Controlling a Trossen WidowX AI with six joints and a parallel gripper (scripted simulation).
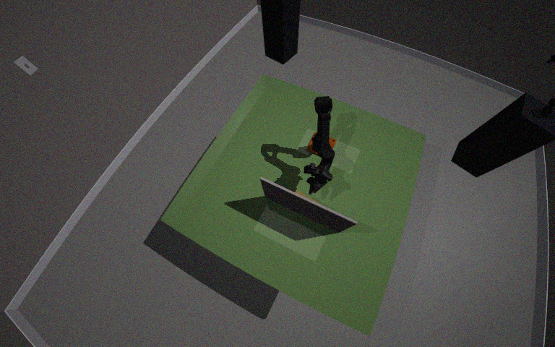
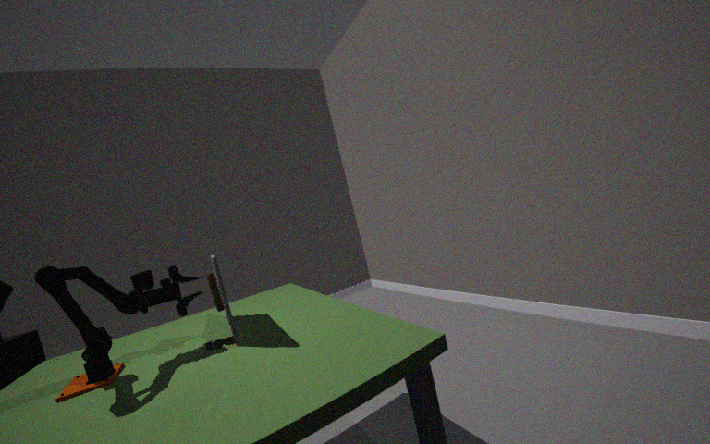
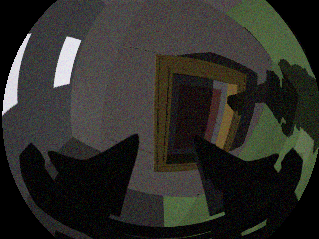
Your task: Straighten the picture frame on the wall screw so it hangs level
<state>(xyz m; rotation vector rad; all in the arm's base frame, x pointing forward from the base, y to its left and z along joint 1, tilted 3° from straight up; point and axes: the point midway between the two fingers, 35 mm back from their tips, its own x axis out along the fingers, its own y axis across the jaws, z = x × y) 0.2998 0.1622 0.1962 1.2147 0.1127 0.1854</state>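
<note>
Now: gripper tip 5 cm short of the picture frame and 5 cm above it. Round my gripper tip: wall panel (6 cm ahead, 1 cm to the left, 5 cm below).
</note>
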